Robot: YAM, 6 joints.
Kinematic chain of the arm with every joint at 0, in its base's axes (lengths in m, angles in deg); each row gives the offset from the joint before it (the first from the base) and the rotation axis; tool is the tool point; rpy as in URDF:
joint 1: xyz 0 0 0.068 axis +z
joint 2: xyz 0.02 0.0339 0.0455 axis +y
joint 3: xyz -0.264 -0.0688 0 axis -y
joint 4: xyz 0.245 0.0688 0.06 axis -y
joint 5: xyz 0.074 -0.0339 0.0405 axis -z
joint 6: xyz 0.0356 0 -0.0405 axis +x
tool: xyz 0 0 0 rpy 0 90 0
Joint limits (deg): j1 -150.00..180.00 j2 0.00..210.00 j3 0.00..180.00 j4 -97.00..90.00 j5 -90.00..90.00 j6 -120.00..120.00
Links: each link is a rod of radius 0.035 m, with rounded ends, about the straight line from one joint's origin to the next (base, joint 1, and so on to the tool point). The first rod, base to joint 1, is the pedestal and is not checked.
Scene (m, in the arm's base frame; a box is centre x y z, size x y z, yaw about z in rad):
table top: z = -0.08
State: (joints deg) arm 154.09 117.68 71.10 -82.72 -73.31 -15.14
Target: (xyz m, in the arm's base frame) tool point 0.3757 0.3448 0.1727
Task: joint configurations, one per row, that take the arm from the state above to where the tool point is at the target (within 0.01 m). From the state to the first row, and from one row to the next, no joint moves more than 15 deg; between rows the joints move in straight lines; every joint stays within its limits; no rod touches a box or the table.
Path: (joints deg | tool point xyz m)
1: 139.69 120.51 77.26 -78.25 -72.27 -15.14 | -0.2730 0.1871 0.1444
2: 125.30 123.35 83.41 -73.77 -71.23 -15.14 | -0.2339 0.2720 0.1445
3: 110.90 126.18 89.57 -69.30 -70.20 -15.14 | -0.1685 0.3474 0.1459
4: 96.50 129.01 95.73 -64.82 -69.16 -15.14 | -0.0797 0.4053 0.1486
5: 82.11 131.84 101.88 -60.35 -68.12 -15.14 | 0.0274 0.4382 0.1525
6: 67.71 134.68 108.04 -55.87 -67.08 -15.14 | 0.1453 0.4408 0.1579
7: 53.31 137.51 114.20 -51.40 -66.05 -15.14 | 0.2647 0.4097 0.1647
8: 38.92 140.34 120.35 -46.92 -65.01 -15.14 | 0.3757 0.3448 0.1727

